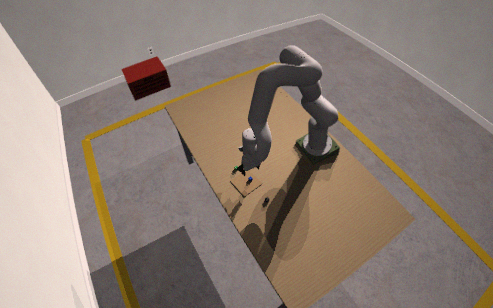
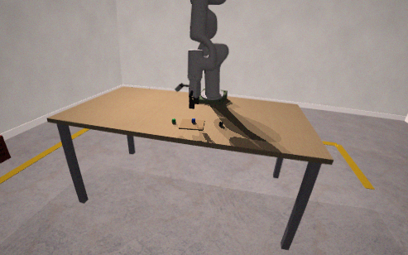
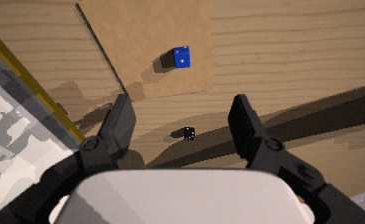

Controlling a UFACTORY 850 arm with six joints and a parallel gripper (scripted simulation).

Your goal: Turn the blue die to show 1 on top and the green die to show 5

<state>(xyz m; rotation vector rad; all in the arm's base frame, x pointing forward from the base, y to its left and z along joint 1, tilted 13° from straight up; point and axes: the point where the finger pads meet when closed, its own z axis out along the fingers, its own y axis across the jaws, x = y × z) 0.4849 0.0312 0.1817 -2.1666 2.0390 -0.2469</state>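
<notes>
Now: the green die 4 cm ahead of my hand, 11 cm to the right of it and 11 cm below it. From my hand the other things lie so: mat: 3 cm ahead, 11 cm below; black die: 3 cm behind, 17 cm to the left, 11 cm below; blue die: 10 cm below.
</notes>
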